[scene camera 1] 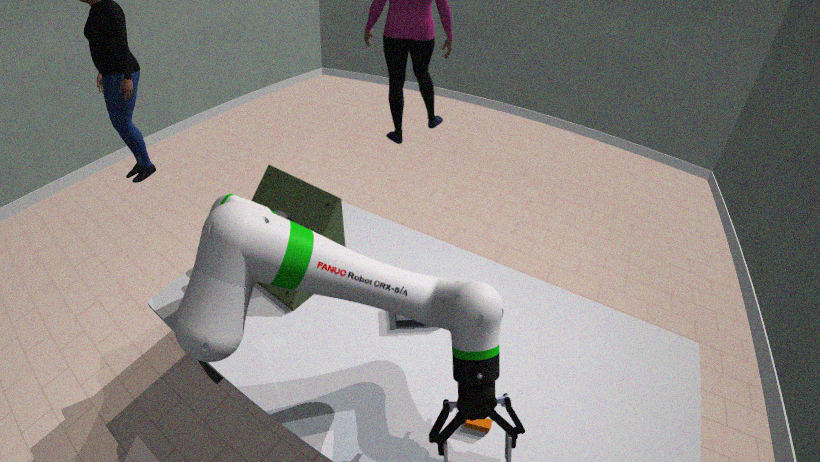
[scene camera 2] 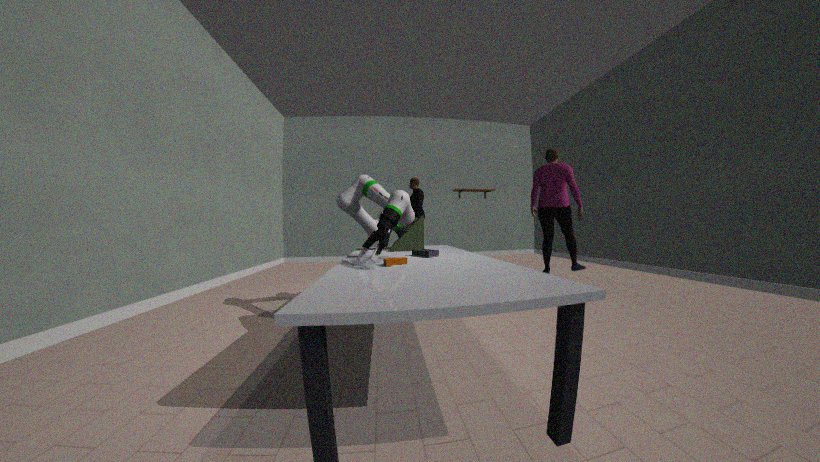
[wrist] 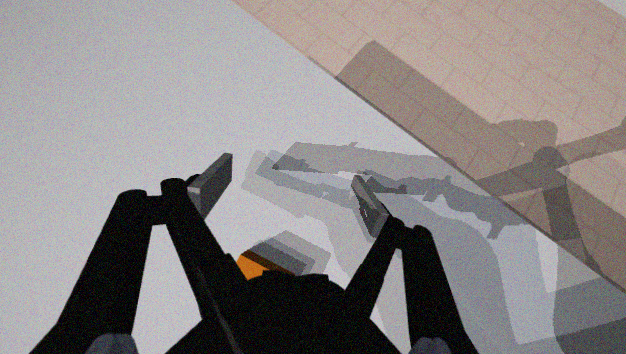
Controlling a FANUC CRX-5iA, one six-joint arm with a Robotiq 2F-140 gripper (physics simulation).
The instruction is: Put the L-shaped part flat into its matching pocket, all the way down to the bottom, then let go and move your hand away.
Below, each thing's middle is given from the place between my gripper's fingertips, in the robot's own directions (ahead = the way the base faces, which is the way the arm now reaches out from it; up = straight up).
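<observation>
I see the orange L-shaped part (wrist: pixel 251 264), and it is 140 mm to the left of my hand, 40 mm behind it and 20 mm below it.
</observation>
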